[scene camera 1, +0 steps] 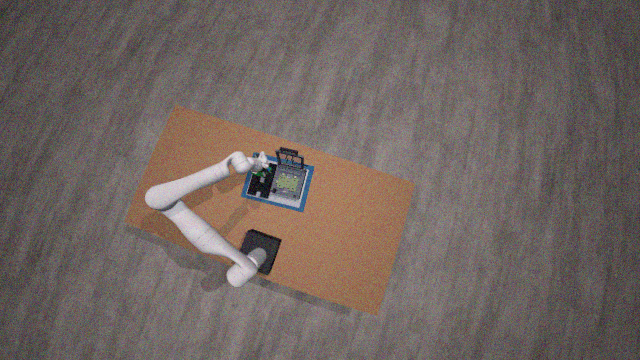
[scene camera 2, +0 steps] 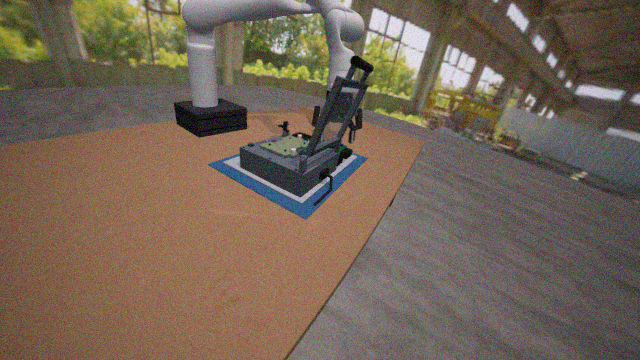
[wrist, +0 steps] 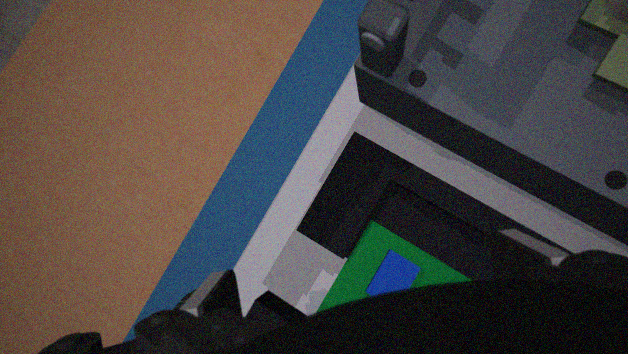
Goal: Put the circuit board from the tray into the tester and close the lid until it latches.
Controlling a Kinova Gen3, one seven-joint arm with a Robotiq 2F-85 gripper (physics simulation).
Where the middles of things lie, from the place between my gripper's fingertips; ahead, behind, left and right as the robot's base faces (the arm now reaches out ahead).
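The tester nest [wrist: 603, 24] is 4 cm behind my hand, 15 cm to the right of it and 1 cm above it. Then there is the tester lid [scene camera 2: 346, 94], which from my hand is 8 cm ahead, 14 cm to the right and 12 cm above. My hand itself is 3 cm beyond the green circuit board [wrist: 381, 261], and it is also 3 cm to the right of the board and 3 cm above it.
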